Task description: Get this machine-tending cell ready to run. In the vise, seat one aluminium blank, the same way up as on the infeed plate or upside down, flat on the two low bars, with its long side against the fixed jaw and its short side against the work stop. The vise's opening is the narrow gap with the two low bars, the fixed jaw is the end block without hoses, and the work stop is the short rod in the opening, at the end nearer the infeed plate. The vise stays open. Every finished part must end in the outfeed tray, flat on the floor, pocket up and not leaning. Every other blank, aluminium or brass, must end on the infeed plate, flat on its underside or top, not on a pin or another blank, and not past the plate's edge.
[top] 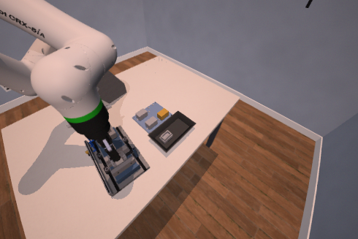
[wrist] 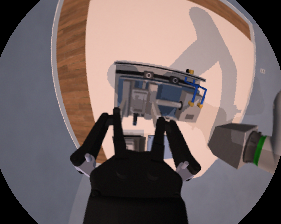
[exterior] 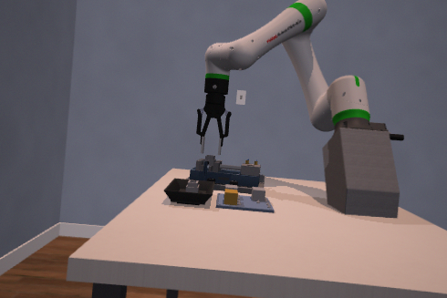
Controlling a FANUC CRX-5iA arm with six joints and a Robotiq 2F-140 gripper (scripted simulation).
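The vise lies 110 mm below my hand, 60 mm behind it and 20 mm to the left of it. The rest, counted from my hand: brass blank: 340 mm to the left, 130 mm below, 60 mm behind.
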